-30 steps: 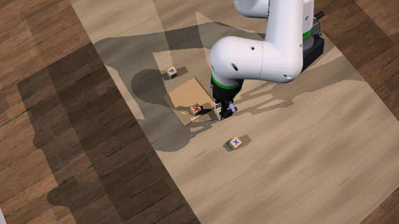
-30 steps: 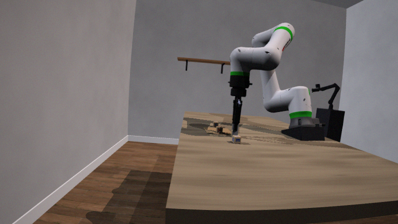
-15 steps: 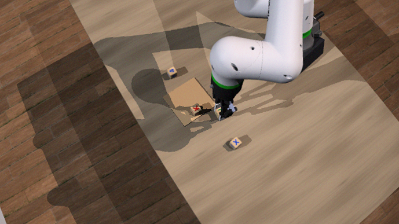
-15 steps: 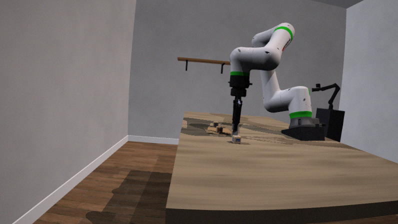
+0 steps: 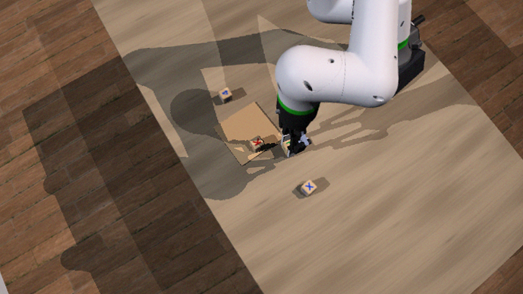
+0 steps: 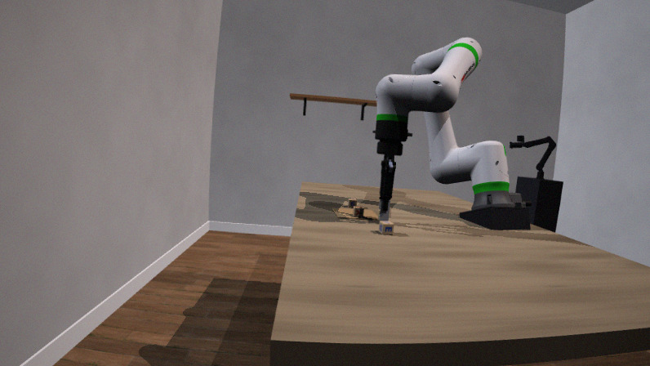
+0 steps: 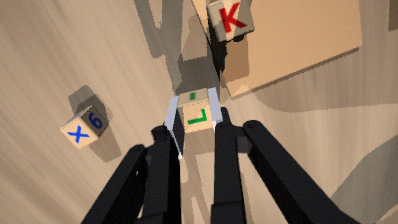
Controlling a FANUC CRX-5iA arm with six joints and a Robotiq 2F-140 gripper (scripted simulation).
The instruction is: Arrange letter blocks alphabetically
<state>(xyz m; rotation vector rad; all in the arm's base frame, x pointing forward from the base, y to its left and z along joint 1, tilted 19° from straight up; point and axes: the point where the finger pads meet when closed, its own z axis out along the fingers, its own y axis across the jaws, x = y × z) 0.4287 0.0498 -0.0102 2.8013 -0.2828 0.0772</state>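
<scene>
The tan mat lies 60 mm ahead of my hand, 110 mm to the right of it and 40 mm below it. Round my hand: red K block (60 mm ahead, 60 mm to the right, 20 mm below); L block (20 mm below); X block (30 mm ahead, 120 mm to the left, 30 mm below).
</scene>
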